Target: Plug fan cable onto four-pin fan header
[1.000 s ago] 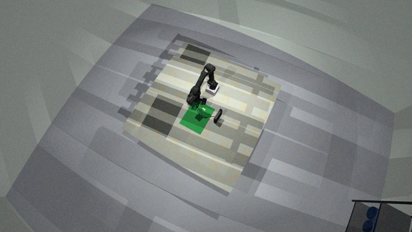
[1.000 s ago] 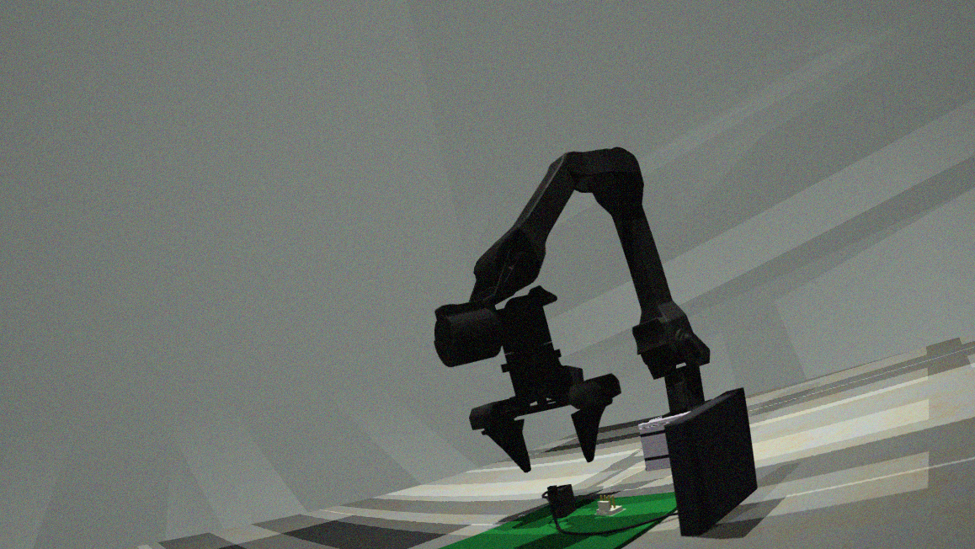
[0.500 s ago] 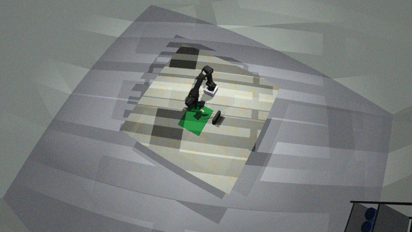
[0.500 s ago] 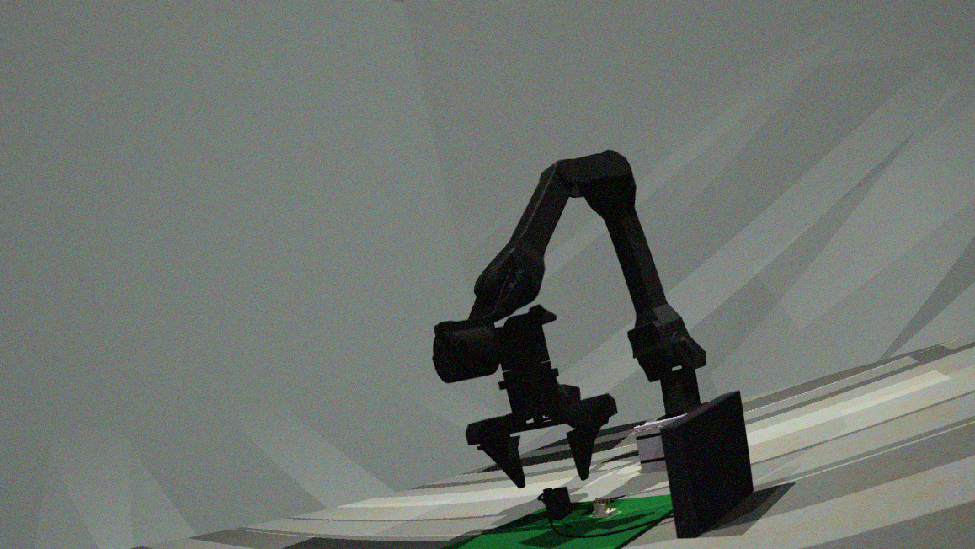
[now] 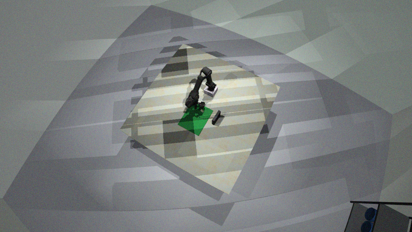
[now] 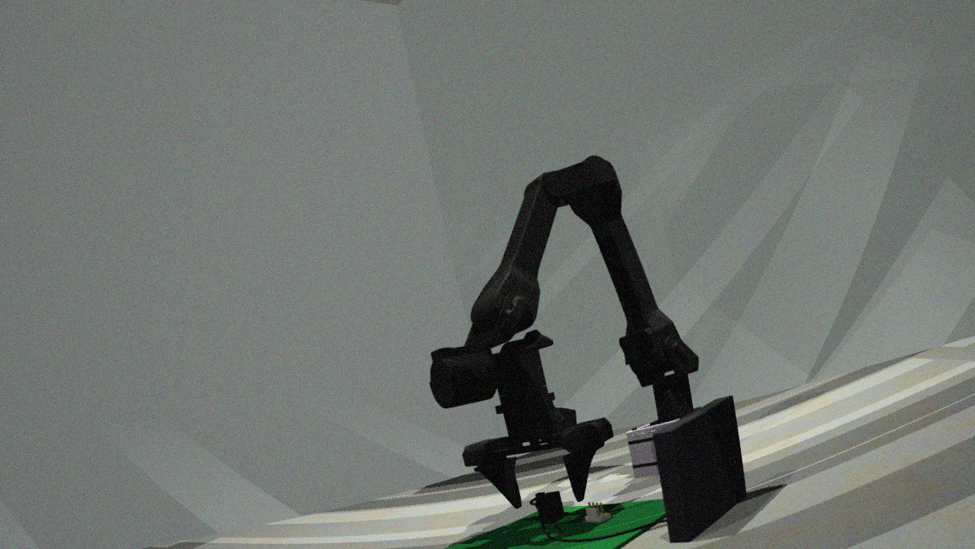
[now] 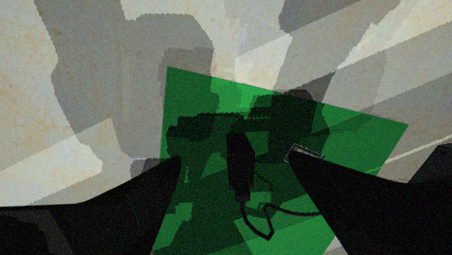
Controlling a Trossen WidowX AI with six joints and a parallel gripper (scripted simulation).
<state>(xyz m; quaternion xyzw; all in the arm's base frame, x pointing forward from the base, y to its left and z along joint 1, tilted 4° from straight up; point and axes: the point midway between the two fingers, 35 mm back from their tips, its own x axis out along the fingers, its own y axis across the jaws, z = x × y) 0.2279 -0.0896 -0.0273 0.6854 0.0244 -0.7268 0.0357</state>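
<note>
My gripper tip is now 1 cm above the black fan plug. Also, from my gripper tip: green board 10 cm ahead, 4 cm to the left, 4 cm below; then black fan 5 cm ahead, 23 cm to the left, 3 cm above; then white four-pin header 1 cm ahead, 8 cm to the left, 3 cm below.
</note>
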